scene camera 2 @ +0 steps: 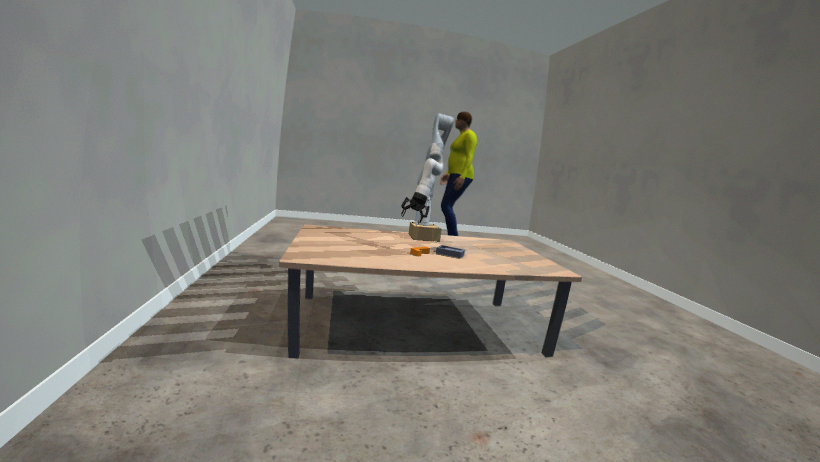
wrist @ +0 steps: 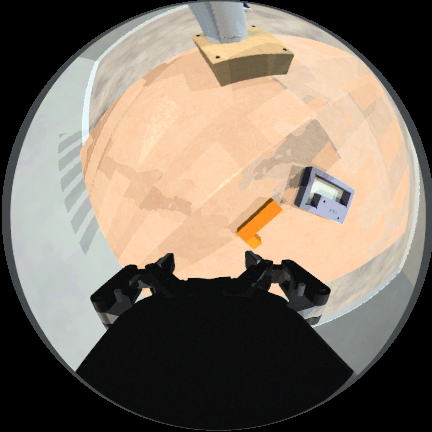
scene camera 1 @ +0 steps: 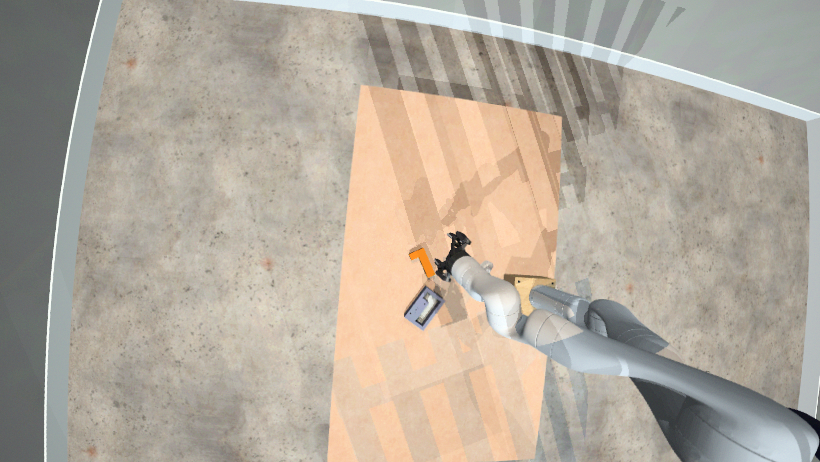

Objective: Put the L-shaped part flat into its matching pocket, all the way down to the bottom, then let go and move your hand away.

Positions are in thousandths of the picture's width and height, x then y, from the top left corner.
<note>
My gripper (scene camera 1: 540, 536) is open, holding nothing. Also in view: an orange L-shaped part (wrist: 571, 534). Also in view: a blue-grey pocket block (scene camera 1: 520, 661).
My gripper shows as well in the wrist view (wrist: 485, 601). The blue-grey pocket block is seen too in the wrist view (wrist: 740, 446).
</note>
